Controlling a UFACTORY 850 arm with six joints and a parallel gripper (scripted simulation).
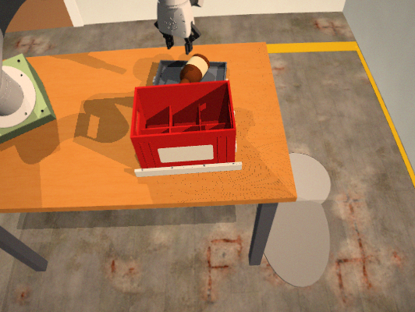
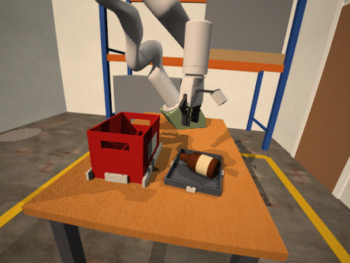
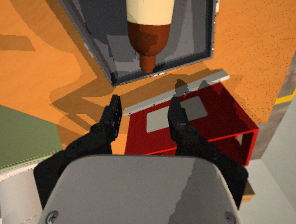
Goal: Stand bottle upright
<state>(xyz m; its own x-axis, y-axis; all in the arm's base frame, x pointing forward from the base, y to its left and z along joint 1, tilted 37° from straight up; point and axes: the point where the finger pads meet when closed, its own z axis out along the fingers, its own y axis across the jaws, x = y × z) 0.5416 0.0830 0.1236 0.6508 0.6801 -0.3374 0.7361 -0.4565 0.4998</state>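
My hand is 30 mm short of the brown bottle, 40 mm to the right of it and 160 mm above it. The rest, counted from my hand: red crate 50 mm behind, 230 mm to the right, 120 mm below; grey tray 30 mm ahead, 40 mm to the left, 190 mm below.
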